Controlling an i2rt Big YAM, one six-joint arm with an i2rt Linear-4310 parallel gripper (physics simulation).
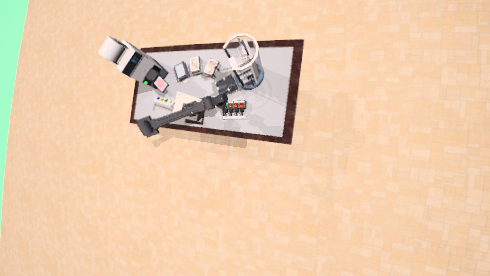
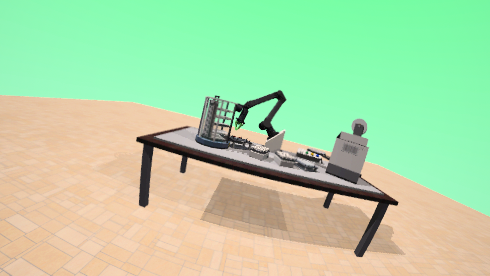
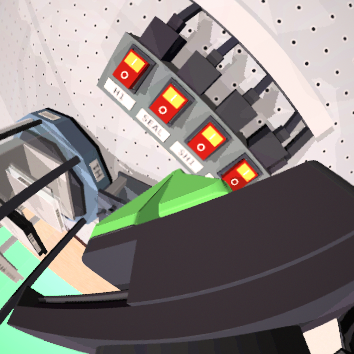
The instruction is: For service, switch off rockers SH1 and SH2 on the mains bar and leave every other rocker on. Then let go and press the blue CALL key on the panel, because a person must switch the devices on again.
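Places are measured from the arm's base along level axes (x left, y down, z back), in metres.
Pixels of known places: gripper, fingertip midpoint: (image 1: 228, 102) (image 2: 235, 130) (image 3: 179, 176); arm's base, link origin: (image 2: 273, 136).
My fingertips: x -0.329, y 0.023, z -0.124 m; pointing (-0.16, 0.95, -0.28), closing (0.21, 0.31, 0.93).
For each thing: its top centre in the pictures, then the offset to it from my fingertips. "pt": a spot on its surface instead. Level surfaces: height alone.
- H1, surface spot: (image 3: 129, 68) pt dz -0.004, dx -0.099, dy +0.051 m
- SEAL, surface spot: (image 3: 168, 103) pt dz +0.006, dx -0.050, dy +0.051 m
- SH1, surface spot: (image 3: 206, 140) pt dz +0.016, dx -0.002, dy +0.051 m
- fourth rocker, surface spot: (image 3: 240, 174) pt dz +0.027, dx +0.046, dy +0.051 m
- button panel, top centre: (image 2: 309, 151) (image 1: 161, 101) dz +0.090, dx +0.685, dy +0.017 m
- blue key, top centre: (image 2: 317, 154) (image 1: 157, 97) dz +0.060, dx +0.757, dy +0.026 m
- grey machine, top centre: (image 2: 360, 119) (image 1: 104, 45) dz -0.198, dx +0.927, dy -0.355 m
- table, surface height: dy +0.114 m
The grey mains bar (image 3: 154, 116) (image 1: 233, 109) (image 2: 239, 139) lies on the table with four red rockers in a row. They are H1 (image 3: 129, 68), SEAL (image 3: 168, 103), SH1 (image 3: 206, 140) and a fourth rocker (image 3: 240, 174) whose label is hidden. All four look alike, each with a lit yellow half on the "I" side. My gripper (image 3: 179, 176) (image 1: 226, 103) (image 2: 238, 126) is shut and empty. Its green tips hang just above the bar beside the fourth rocker and cover its label. The button panel (image 1: 163, 102) (image 2: 309, 154) with the blue key (image 1: 157, 97) (image 2: 317, 155) sits far to the left.
A round rack on a blue base (image 1: 255, 80) (image 2: 210, 141) (image 3: 81, 147) stands close beside the bar. Dark plugs and cables (image 3: 232, 109) leave the bar's far side. A grey machine (image 1: 133, 61) (image 2: 347, 156), well plates (image 1: 195, 65) and a slanted white board (image 1: 183, 99) (image 2: 275, 141) also stand on the table (image 1: 294, 85) (image 2: 164, 143).
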